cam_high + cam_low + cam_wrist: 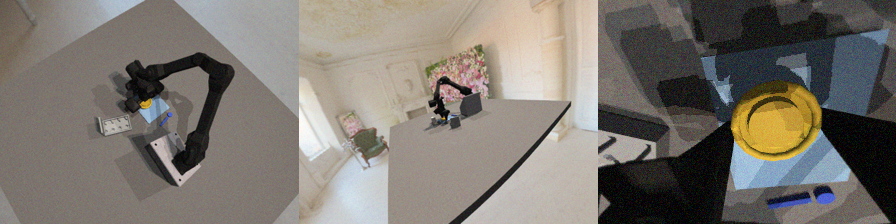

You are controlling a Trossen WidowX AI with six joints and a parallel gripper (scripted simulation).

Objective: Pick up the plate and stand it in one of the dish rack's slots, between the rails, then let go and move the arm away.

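Now: gripper tip 2 cm to the left of the light blue mat, 2 cm past it and 1 cm above it. The rest, counted from my gripper tip: white cup (9 cm ahead, 8 cm to the right, 1 cm above); then yellow plate (1 cm above); then blue spoon (12 cm behind, 4 cm to the right, 1 cm below).
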